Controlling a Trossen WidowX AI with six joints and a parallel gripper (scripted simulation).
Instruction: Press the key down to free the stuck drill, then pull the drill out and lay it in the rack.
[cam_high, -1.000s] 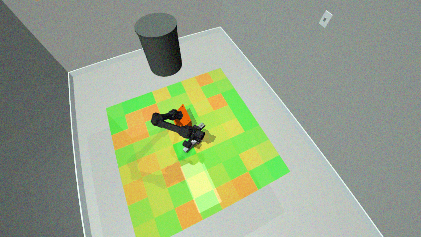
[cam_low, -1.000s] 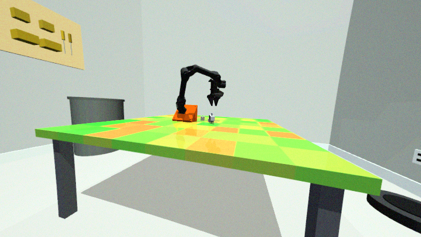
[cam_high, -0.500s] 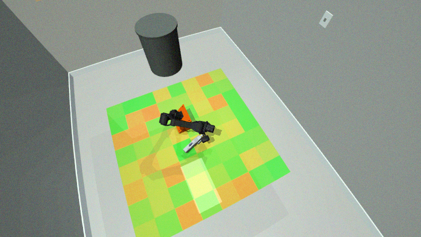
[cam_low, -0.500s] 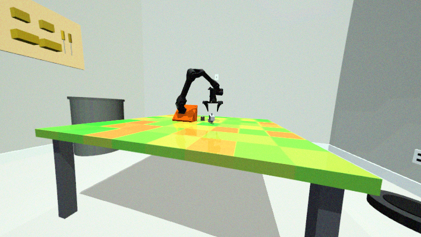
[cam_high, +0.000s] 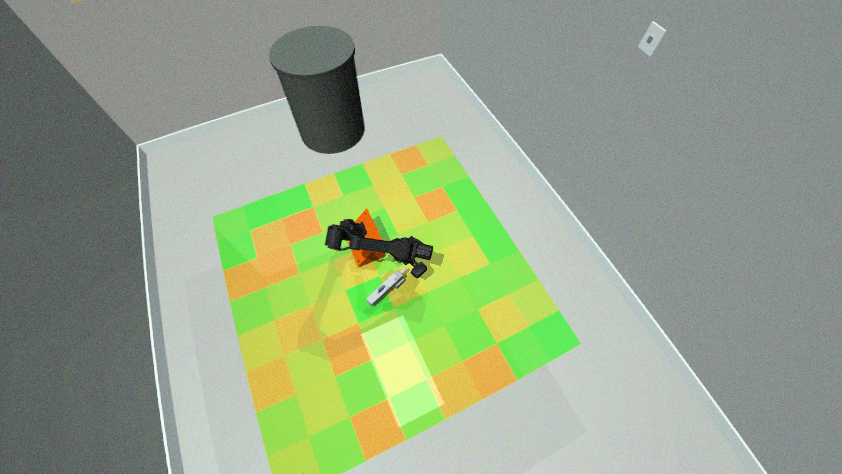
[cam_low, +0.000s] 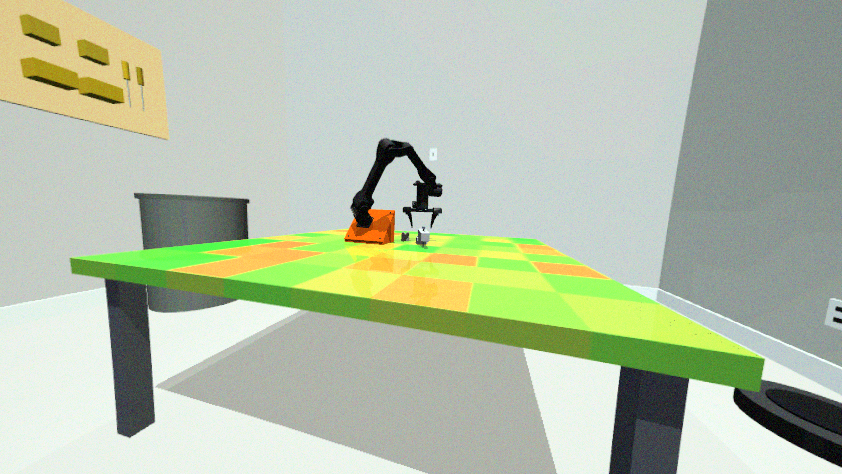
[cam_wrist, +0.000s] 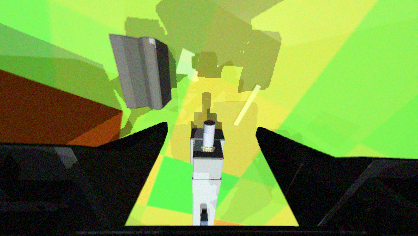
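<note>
My gripper tip is 20 mm short of the drill, 60 mm to the left of it and 20 mm above it. Also, from my gripper tip: light grey elongated block 50 mm ahead, 120 mm to the right, 30 mm below.
</note>
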